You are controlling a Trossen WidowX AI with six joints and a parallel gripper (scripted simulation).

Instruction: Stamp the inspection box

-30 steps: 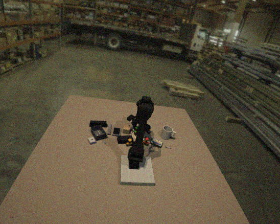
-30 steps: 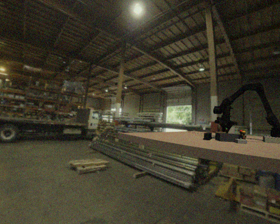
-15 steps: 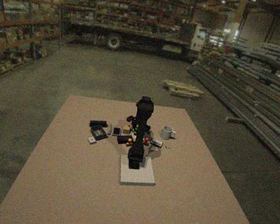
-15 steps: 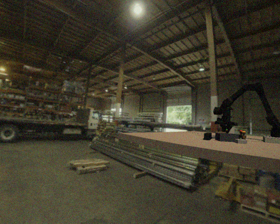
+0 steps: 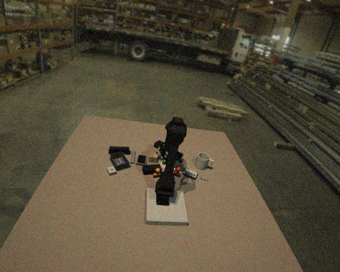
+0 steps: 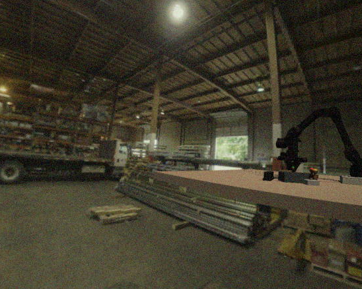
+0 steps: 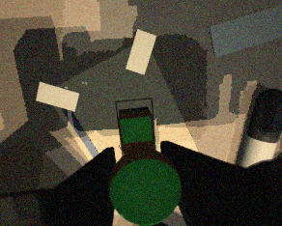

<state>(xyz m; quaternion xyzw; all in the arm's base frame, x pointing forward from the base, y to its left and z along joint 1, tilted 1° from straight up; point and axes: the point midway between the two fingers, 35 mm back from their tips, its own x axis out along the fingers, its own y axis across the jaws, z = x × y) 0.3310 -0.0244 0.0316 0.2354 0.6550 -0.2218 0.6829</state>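
Right now my gripper tip is right at the green-knobbed stamp. Also, from my gripper tip: tan box (20 mm ahead, 80 mm to the left, 10 mm below); pale card (30 mm below); white-and-black cylinder (70 mm behind, 50 mm to the right, 20 mm below).
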